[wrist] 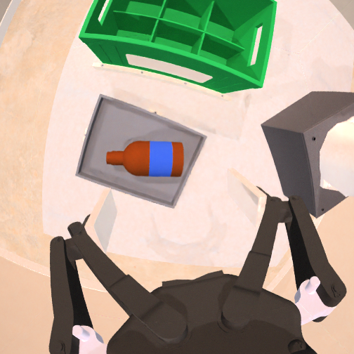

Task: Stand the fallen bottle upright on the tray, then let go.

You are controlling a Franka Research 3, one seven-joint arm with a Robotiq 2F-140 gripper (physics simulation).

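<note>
An orange-brown bottle (137, 159) with a blue label lies on its side in the grey tray (90, 135), its neck toward the left of the view and its base toward the right. The tray has a low rim and sits at a slant, left of the middle of the view. My gripper (170, 190) is wide open with nothing between its fingers. Its fingertips show below the tray in the view, one to the lower left and one to the lower right, apart from the bottle.
A green crate (170, 46) with several compartments stands beyond the tray at the top of the view. A dark grey box-like object (287, 145) with an opening stands at the right, near my right finger. A pale surface lies under them.
</note>
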